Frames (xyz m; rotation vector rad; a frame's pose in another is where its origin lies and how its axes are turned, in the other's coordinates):
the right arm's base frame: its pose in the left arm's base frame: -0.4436 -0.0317 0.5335 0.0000 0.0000 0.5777
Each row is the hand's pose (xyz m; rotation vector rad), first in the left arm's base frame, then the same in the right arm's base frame.
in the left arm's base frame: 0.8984 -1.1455 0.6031 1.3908 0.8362 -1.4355
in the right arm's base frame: 0.5160 -1.6659 0.0696 1.7161 0.4427 -1.8601
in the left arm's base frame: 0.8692 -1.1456 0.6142 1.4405 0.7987 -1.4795
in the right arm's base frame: 0.4915 -1.6501 0.0807 1.7611 0.3890 -1.8983
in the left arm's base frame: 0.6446 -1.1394 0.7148 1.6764 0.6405 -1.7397
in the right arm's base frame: 0.3067 -1.5222 0.1813 1.9915 0.1519 -2.1195
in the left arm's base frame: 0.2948 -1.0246 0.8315 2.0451 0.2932 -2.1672
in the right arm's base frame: 0.0764 -1.2350 0.2980 -1.9723 0.2909 2.0655
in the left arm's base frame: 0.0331 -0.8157 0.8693 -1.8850 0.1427 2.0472
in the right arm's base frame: -0.0288 -0.9171 0.3358 -1.5967 0.6091 1.6453
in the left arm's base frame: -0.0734 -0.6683 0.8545 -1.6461 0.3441 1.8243
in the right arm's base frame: -0.0375 -0.7355 0.3210 -1.3592 0.7336 1.3836
